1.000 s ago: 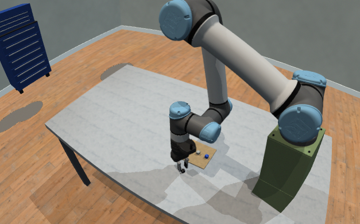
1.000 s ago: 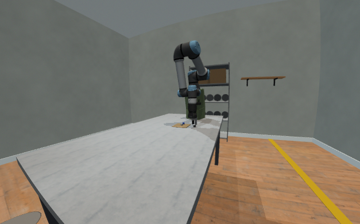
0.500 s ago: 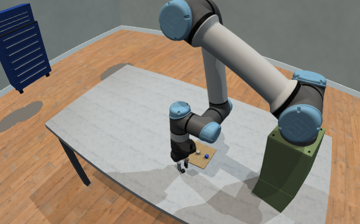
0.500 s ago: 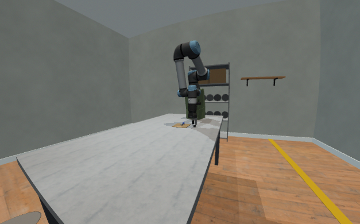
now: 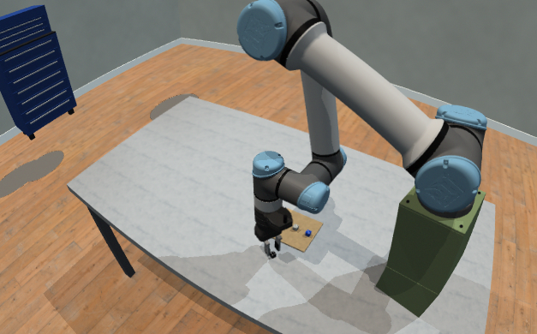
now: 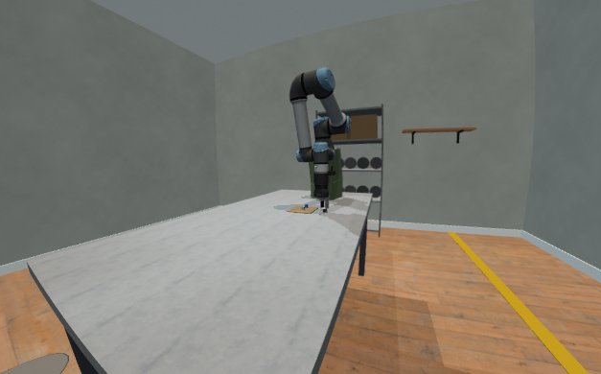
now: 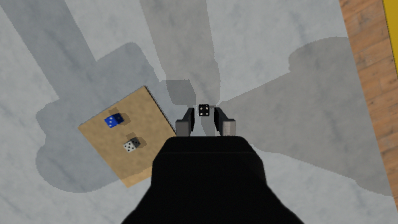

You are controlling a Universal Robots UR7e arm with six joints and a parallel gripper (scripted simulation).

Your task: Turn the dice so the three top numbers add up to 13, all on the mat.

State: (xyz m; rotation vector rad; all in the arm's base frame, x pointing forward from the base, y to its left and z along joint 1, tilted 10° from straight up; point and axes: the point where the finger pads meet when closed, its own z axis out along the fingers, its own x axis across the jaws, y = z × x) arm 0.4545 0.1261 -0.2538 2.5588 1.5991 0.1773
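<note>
The black die lies 30 mm below my hand. Round my hand: blue die: 50 mm behind, 130 mm to the right, 30 mm below; then tan mat: 10 mm behind, 130 mm to the right, 40 mm below; then white die: 10 mm behind, 130 mm to the right, 30 mm below.
</note>
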